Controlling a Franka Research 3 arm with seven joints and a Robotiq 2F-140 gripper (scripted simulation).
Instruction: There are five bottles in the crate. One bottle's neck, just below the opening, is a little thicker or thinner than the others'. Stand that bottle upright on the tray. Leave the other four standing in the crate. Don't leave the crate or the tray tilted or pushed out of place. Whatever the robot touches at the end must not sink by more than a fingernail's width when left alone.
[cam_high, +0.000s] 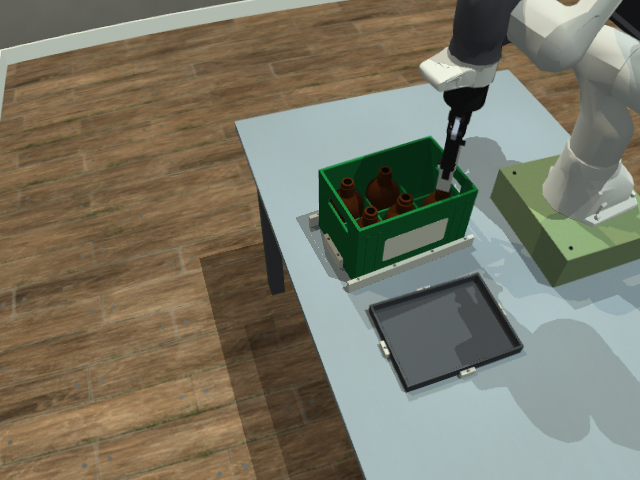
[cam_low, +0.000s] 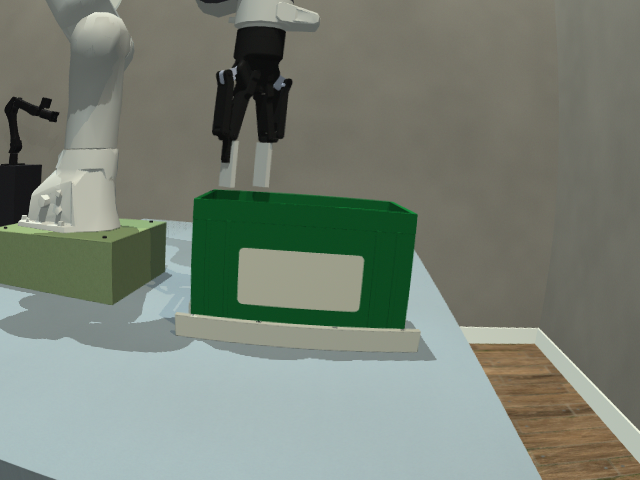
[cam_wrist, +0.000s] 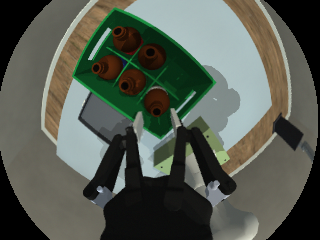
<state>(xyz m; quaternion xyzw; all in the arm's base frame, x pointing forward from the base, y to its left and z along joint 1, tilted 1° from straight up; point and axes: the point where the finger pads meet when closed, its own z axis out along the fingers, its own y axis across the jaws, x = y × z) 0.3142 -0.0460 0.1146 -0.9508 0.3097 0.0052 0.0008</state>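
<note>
Right now my hand is 90 mm short of the green crate, 30 mm to the left of it and 130 mm above it. Round my hand: dark tray 70 mm ahead, 240 mm to the left, 200 mm below; then bottle 100 mm ahead, 80 mm to the right, 130 mm below.
</note>
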